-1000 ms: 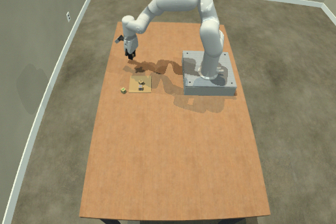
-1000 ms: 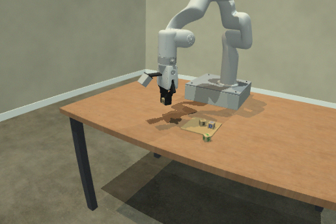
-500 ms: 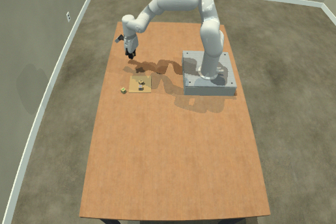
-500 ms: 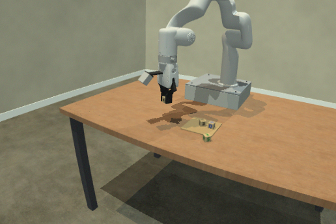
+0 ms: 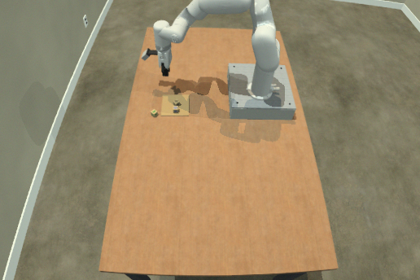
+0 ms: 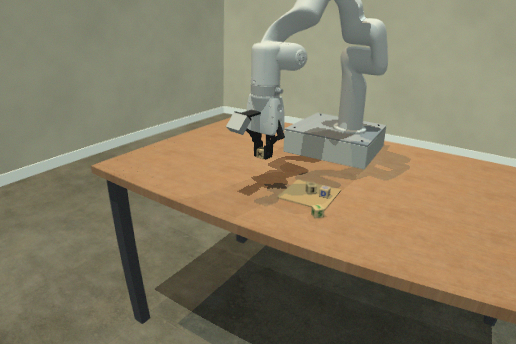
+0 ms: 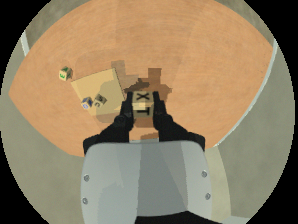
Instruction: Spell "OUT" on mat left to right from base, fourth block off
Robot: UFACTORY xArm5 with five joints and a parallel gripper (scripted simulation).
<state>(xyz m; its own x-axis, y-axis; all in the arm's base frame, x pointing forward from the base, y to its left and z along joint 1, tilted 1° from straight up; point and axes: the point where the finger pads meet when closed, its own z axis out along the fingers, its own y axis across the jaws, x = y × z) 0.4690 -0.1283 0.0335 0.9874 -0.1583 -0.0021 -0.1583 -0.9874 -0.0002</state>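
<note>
Right now my hand is 5 cm past the U block, 13 cm to the right of it and 11 cm above it. The rest, counted from my hand: tan mat (4 cm behind, 13 cm to the left, 12 cm below).
</note>
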